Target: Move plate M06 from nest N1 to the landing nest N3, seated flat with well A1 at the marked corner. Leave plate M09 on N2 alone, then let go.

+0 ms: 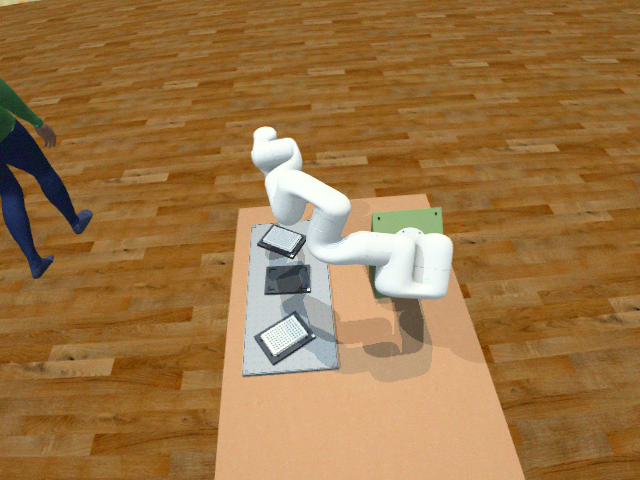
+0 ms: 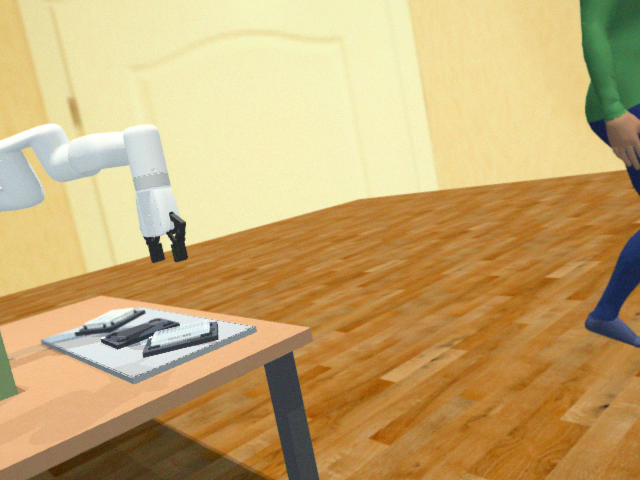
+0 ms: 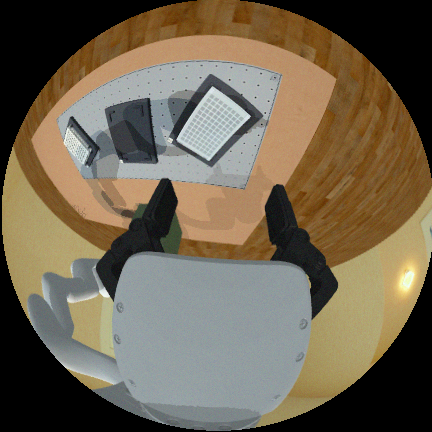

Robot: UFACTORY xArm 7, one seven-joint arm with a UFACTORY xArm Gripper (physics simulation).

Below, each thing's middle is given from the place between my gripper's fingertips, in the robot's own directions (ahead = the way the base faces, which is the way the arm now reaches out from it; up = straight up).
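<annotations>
Relative to the gridded plate [image 2: 193, 330], my hand is 17 cm above and 3 cm to the right.
</annotations>
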